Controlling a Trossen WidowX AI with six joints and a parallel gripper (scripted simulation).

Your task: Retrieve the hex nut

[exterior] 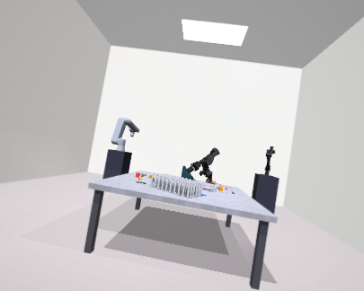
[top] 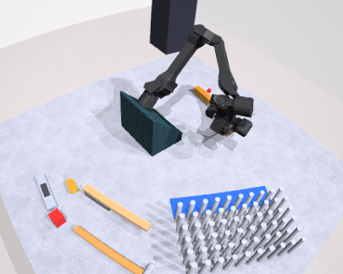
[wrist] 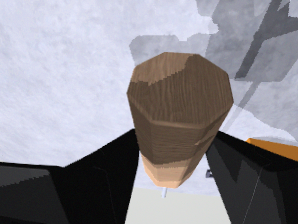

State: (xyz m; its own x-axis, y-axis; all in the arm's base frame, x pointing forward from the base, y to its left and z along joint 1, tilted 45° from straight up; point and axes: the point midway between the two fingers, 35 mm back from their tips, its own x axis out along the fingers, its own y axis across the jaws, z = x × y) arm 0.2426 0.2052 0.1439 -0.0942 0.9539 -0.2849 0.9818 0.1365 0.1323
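Right now the wooden-handled screwdriver is 10 cm to the left of my gripper tip, 2 cm behind it and 1 cm below it. Round my gripper tip: thin metal piece (23 cm to the left, 16 cm behind, 8 cm below); orange bar (25 cm behind, 11 cm to the left, 7 cm below); blue strip (21 cm to the right, 21 cm ahead, 9 cm below).
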